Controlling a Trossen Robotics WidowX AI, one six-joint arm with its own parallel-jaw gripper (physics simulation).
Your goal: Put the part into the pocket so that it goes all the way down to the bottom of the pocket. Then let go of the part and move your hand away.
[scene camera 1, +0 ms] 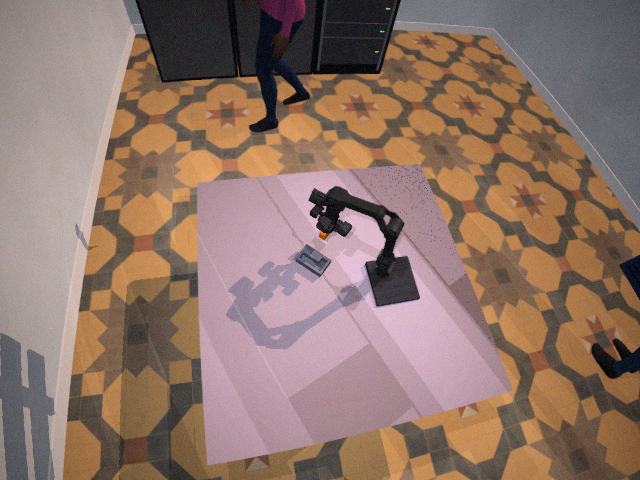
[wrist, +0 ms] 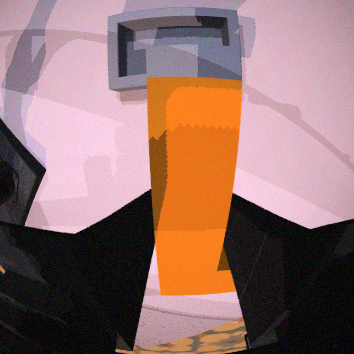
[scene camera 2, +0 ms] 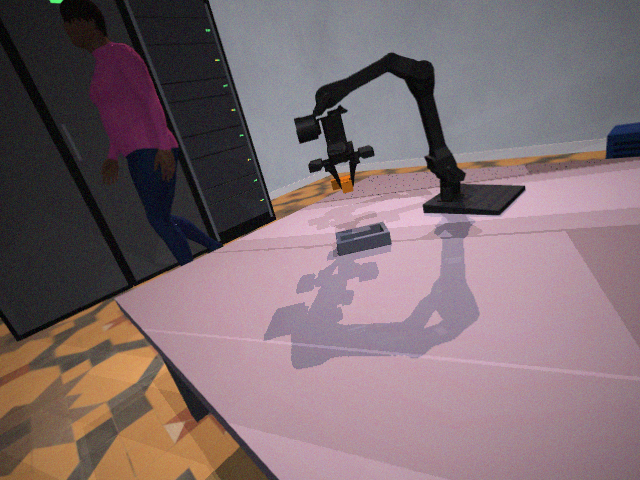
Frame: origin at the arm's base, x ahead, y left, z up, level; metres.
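Seen in the pictures: gripper, fingertip midpoint: (wrist: pixel 186 195) (scene camera 2: pixel 347 187); arm's base, origin of the base link: (scene camera 1: pixel 382 270) (wrist: pixel 6 180) (scene camera 2: pixel 450 198).
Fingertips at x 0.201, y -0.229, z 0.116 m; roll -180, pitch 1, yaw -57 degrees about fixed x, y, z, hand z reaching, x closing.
Pixels of each thing's top centre, then the offset from my fingertips to it. Level surfaces: height alone.
- orange part, middle of its top: (wrist: pixel 226 227) (scene camera 2: pixel 340 179) (scene camera 1: pixel 326 225) dy -0.012, dx +0.009, dz +0.029 m
- grey block with the pocket, middle of its top: (wrist: pixel 172 41) (scene camera 2: pixel 360 232) (scene camera 1: pixel 313 258) dy +0.071, dx +0.091, dz -0.103 m
- pink table top, its level: dz -0.139 m
The orange part (scene camera 1: pixel 323 235) (scene camera 2: pixel 345 184) (wrist: pixel 197 170) is an elongated block held between the fingers of my gripper (scene camera 2: pixel 343 184) (wrist: pixel 186 195). My gripper is shut on it and holds it in the air above the table. The grey block with the pocket (scene camera 1: pixel 305 261) (scene camera 2: pixel 364 243) (wrist: pixel 114 55) lies flat on the table. In the wrist view the pocket opens upward beyond the far end of the part, and the part covers the block's lower right edge. The part is outside the pocket. Its underside is hidden in the wrist view.
The pink table top (scene camera 1: pixel 248 403) (scene camera 2: pixel 413 413) carries the arm's black base plate (scene camera 1: pixel 393 291) (scene camera 2: pixel 475 202), to the right of the pocket block in both scene views. Shadows of the arm fall across the table. A person (scene camera 1: pixel 281 31) (scene camera 2: pixel 129 103) stands beyond the table near dark cabinets (scene camera 1: pixel 188 41) (scene camera 2: pixel 46 170).
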